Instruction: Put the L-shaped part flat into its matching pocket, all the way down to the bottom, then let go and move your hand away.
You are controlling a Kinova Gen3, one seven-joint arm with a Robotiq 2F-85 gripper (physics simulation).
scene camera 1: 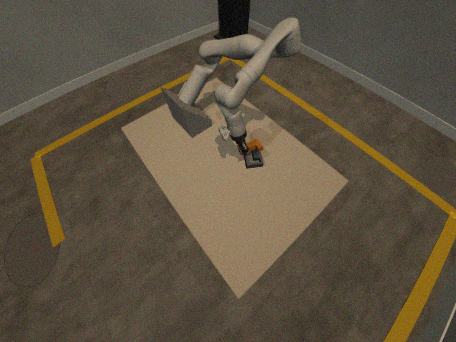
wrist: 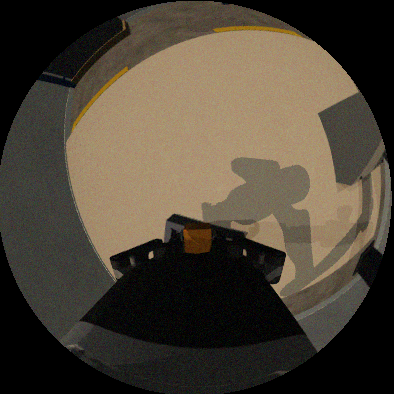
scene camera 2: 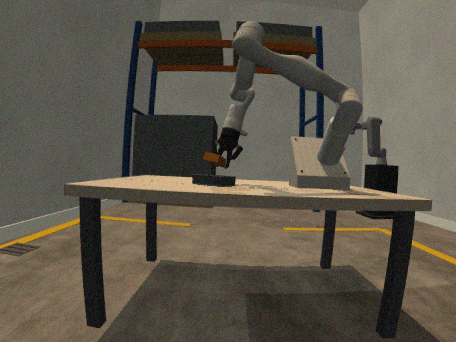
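Pixels of known places: gripper, fingertip midpoint: (scene camera 1: 243, 152) (wrist: 198, 235) (scene camera 2: 220, 167); arm's base, origin of the base link: (scene camera 1: 185, 101) (scene camera 2: 326, 158).
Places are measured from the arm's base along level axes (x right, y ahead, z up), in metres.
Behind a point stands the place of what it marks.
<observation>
The orange L-shaped part (scene camera 1: 257, 145) @[y 0.496, x -0.088, z -0.011 m] (scene camera 2: 213, 159) @[y 0.486, x -0.116, z -0.033 m] (wrist: 197, 240) @[y 0.449, x -0.024, z -0.029 m] is held in my gripper (scene camera 1: 244, 148) @[y 0.459, x -0.033, z -0.062 m] (scene camera 2: 228, 159) (wrist: 198, 235) @[y 0.459, x -0.033, z -0.062 m], which is shut on it. In the second scene view the part looks tilted and hangs above the dark tray (scene camera 1: 255, 165) @[y 0.542, x -0.045, z -0.105 m] (scene camera 2: 214, 181) @[y 0.478, x -0.141, z -0.113 m] (wrist: 173, 219) @[y 0.506, x -0.013, z -0.104 m], with a visible gap between them. The tray lies flat on the table, and a darker recess shows inside it in the first scene view. In the wrist view the gripper and the part hide most of the tray, so how the part lines up with the pocket cannot be told there.
A grey slanted block (scene camera 1: 192, 121) @[y 0.147, x 0.058, z -0.010 m] (scene camera 2: 320, 181) @[y 0.051, x -0.067, z -0.100 m] (wrist: 350, 140) @[y 0.148, x 0.019, z -0.061 m] stands on the table (scene camera 1: 240, 240) @[y 0.756, x 0.268, z -0.130 m] (scene camera 2: 250, 199) @[y 0.369, x -0.383, z -0.142 m] (wrist: 165, 125) @[y 0.464, x 0.156, z -0.130 m] near the arm's base. Behind the table are a large grey box (scene camera 2: 172, 142), a shelf rack (scene camera 2: 131, 100) and a black pedestal (scene camera 2: 381, 179).
</observation>
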